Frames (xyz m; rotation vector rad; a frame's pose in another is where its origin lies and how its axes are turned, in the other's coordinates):
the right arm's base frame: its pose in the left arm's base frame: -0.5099 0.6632 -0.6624 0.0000 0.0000 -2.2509
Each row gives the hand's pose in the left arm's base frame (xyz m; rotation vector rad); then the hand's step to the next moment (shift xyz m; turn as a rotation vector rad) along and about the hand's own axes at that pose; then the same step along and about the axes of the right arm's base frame.
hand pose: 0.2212 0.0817 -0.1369 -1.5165 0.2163 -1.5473
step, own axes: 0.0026 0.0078 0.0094 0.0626 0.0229 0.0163
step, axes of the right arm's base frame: -0.0063 0.0107 -0.0014 0.0145 0.0592 0.0315
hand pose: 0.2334 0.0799 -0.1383 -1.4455 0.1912 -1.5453
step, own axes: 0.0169 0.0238 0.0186 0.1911 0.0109 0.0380
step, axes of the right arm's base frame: -0.0076 0.0338 0.0006 0.0508 0.1335 0.1330
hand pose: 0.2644 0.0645 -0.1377 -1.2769 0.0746 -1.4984
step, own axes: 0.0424 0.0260 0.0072 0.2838 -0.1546 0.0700
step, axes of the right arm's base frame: 0.0096 0.0473 0.0140 0.0837 0.0710 0.3119
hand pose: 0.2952 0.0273 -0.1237 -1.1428 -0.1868 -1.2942
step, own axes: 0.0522 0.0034 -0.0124 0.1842 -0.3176 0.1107
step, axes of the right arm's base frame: 0.0248 0.0390 0.0275 0.0837 -0.1196 0.3546
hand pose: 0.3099 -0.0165 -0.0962 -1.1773 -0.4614 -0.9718
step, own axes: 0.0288 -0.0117 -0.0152 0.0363 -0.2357 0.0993
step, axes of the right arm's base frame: 0.0182 0.0187 0.0227 0.0512 -0.1627 0.1940
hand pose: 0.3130 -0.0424 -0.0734 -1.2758 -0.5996 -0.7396
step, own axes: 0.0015 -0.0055 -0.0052 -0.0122 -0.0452 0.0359
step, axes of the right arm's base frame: 0.0068 0.0012 0.0035 0.0023 -0.0529 0.0261
